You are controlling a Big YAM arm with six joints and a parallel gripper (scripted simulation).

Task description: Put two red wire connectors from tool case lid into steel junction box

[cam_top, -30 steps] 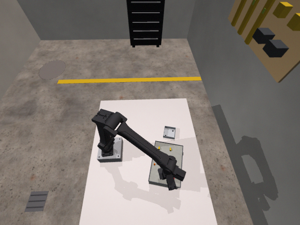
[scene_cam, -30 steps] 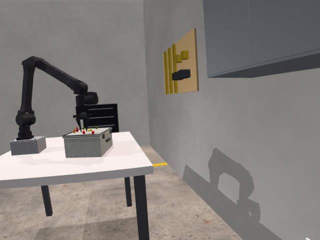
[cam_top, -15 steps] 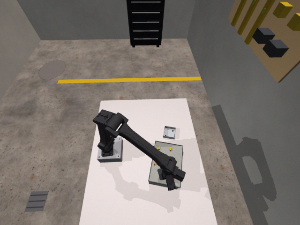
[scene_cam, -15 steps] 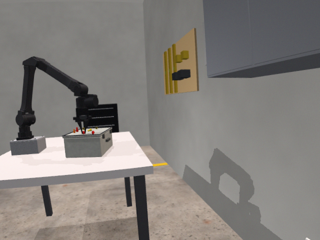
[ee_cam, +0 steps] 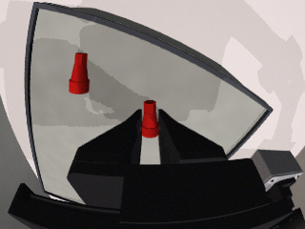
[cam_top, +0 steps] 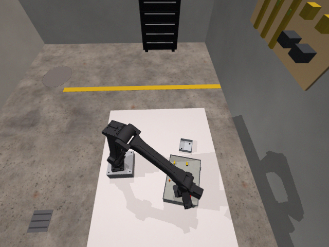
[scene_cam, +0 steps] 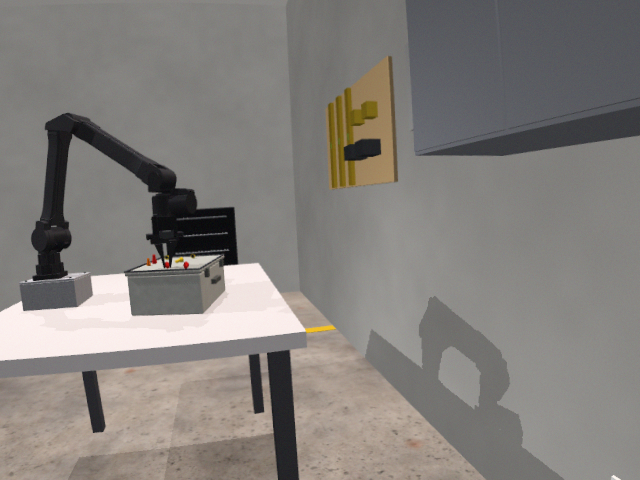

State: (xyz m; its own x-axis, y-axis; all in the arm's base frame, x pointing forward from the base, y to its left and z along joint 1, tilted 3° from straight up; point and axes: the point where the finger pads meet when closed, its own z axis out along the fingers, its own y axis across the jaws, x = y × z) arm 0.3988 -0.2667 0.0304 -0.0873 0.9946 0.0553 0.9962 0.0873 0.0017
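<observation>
Right now the orange connector is 8 cm to the left of my hand and 6 cm behind it. Round my hand: grey tool case (8 cm to the left, 4 cm below, 4 cm ahead).
</observation>
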